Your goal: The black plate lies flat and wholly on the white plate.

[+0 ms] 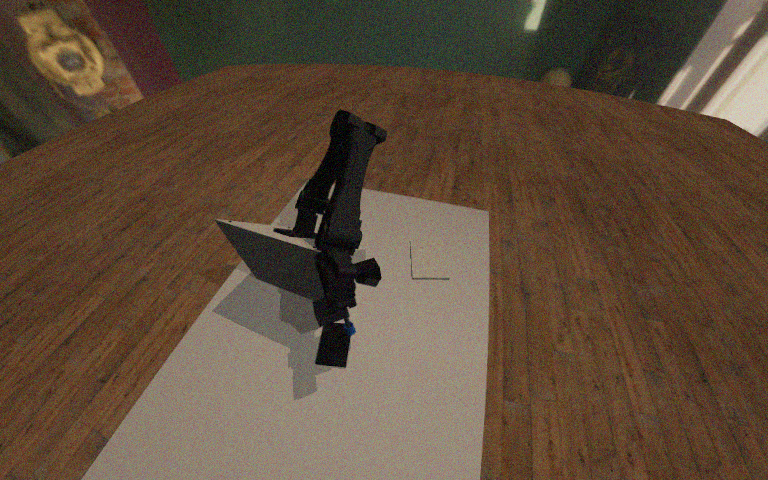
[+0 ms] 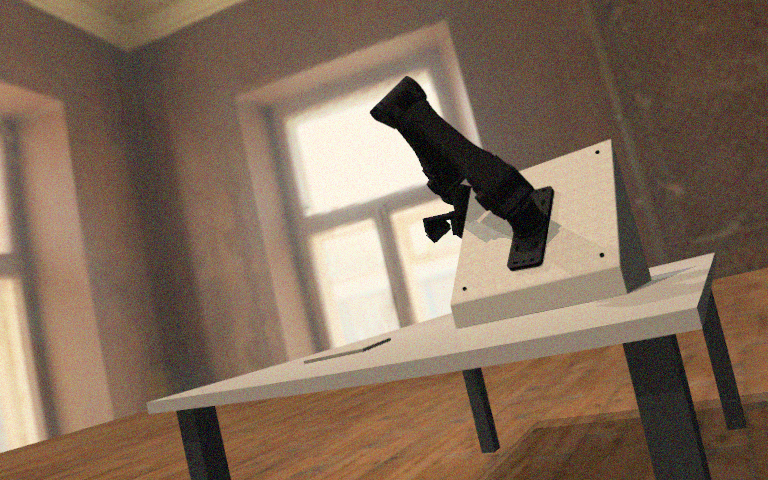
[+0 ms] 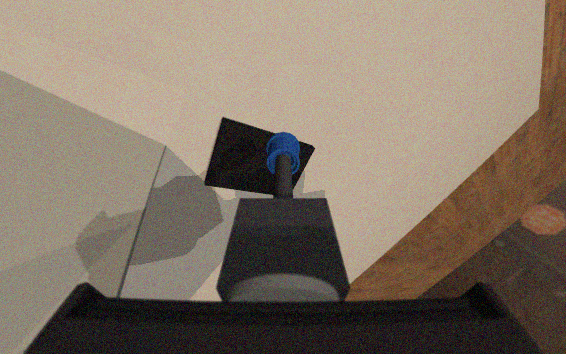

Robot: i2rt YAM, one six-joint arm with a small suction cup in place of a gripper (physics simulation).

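Seen in the pictures: hand, its tool point: [image 1: 350, 331] [image 3: 283, 147]; arm's base, origin of its link: [image 1: 302, 235] [image 2: 532, 228].
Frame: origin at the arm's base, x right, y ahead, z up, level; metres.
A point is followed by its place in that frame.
Note:
The black plate [image 1: 333, 347] @(y 0.221, x 0.231, z -0.146 m) [image 3: 237, 161] @(y 0.205, x 0.188, z -0.146 m) is a small dark rectangle lying flat on the white table top, just in front of the arm. My gripper [image 1: 350, 329] [image 3: 283, 147], a blue suction cup on a short stem, sits over the black plate's far right corner and holds nothing. I cannot tell whether it touches the plate.
The arm stands on a grey wedge mount [image 1: 271, 258] @(y -0.004, x 0.129, z 0.036 m) [image 2: 580, 207] @(y -0.098, x 0.018, z 0.014 m) to the left of the black plate. The white table [image 1: 218, 413] @(y 0.028, x 0.514, z -0.156 m) [image 2: 425, 356] @(y -0.022, x -0.462, z -0.156 m) stands on a wooden floor [image 1: 580, 258]; its right edge lies beyond the white plate.

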